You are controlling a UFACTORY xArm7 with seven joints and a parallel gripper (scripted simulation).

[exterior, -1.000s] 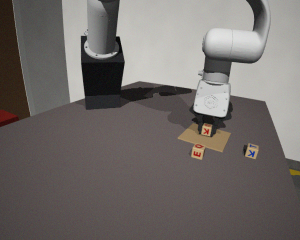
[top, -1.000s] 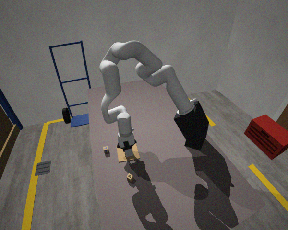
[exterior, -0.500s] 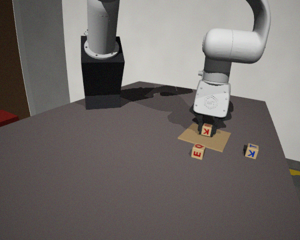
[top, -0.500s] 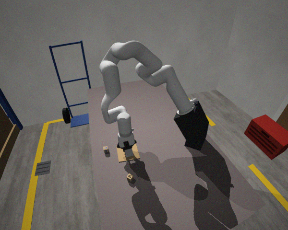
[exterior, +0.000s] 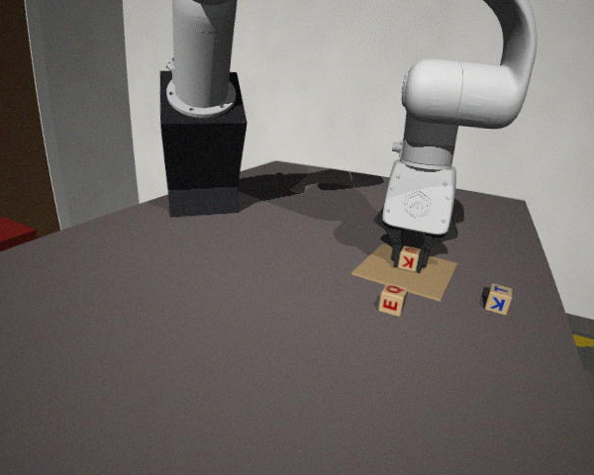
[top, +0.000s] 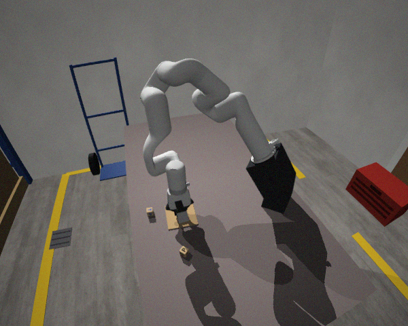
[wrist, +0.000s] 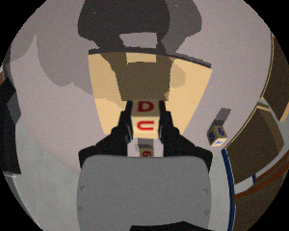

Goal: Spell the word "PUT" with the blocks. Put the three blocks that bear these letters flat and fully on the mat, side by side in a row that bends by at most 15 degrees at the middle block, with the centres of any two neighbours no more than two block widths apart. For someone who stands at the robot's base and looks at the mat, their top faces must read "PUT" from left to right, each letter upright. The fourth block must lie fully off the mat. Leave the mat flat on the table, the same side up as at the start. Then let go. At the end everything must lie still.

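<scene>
Right now the tan mat is 20 mm below my hand.
</scene>
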